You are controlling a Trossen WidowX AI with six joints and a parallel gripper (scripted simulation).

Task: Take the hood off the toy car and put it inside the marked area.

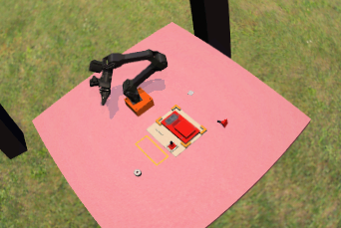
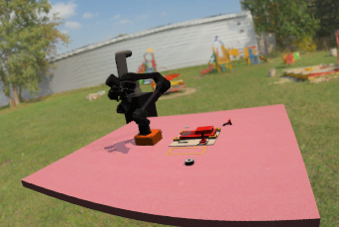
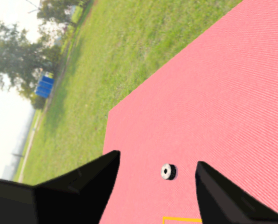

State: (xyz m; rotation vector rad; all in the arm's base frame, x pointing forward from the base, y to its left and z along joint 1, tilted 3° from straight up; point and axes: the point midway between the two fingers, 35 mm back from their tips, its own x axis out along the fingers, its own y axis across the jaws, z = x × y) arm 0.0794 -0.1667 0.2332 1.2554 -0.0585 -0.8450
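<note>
Right now the red hood is 210 mm ahead of my gripper tip, 330 mm to the left of it and 230 mm below it. The rest, counted from my gripper tip: wheel: 300 mm ahead, 10 mm to the right, 260 mm below.
</note>
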